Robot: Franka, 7 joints.
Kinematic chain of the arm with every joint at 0, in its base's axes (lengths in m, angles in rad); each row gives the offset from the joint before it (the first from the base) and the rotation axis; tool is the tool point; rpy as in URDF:
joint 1: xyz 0 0 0.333 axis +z
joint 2: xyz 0 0 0 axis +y
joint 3: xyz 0 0 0.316 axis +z
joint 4: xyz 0.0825 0 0 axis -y
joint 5: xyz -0.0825 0 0.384 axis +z
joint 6: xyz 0 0 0 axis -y
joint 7: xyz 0.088 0 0 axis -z
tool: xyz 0 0 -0.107 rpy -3.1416 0 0
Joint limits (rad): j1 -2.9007..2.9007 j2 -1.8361..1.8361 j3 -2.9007..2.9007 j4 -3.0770..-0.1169 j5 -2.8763..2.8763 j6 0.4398..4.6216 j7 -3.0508..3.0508
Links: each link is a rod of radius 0.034 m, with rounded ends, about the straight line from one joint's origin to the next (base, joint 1, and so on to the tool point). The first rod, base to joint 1, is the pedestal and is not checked.
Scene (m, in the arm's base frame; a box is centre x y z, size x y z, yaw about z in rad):
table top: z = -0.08
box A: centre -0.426 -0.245 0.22 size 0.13 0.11 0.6 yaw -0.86
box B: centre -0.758 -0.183 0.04 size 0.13 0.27 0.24 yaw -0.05
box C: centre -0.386 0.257 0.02 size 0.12 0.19 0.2 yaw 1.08
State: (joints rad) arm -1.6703 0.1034 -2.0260 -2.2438 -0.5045 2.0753 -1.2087
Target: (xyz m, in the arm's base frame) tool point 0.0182 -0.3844 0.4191
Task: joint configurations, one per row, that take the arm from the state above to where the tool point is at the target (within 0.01 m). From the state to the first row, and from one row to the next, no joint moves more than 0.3 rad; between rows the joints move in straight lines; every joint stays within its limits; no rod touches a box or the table.
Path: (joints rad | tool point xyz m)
1: -1.3892 -0.0172 -1.8928 -2.4544 -0.5262 1.8496 -1.3696 | -0.3999 0.0954 0.2703
2: -1.1081 -0.1379 -1.7595 -2.6650 -0.5479 1.6239 -1.5305 | -0.2935 -0.0437 0.2087
3: -0.8270 -0.2585 -1.6263 -2.8756 -0.5695 1.3982 -1.6915 | -0.1593 -0.0915 0.1926
4: -0.8067 -0.3384 -1.4014 -2.7802 -0.4833 1.5085 -1.5708 | -0.1503 -0.1852 0.2109
5: -0.7865 -0.4182 -1.1766 -2.6848 -0.3970 1.6187 -1.4501 | -0.1151 -0.2748 0.2547
6: -0.7663 -0.4981 -0.9518 -2.5893 -0.3108 1.7289 -1.3294 | -0.0568 -0.3458 0.3253
7: -0.7460 -0.5780 -0.7269 -2.4939 -0.2245 1.8392 -1.2087 | 0.0182 -0.3844 0.4191

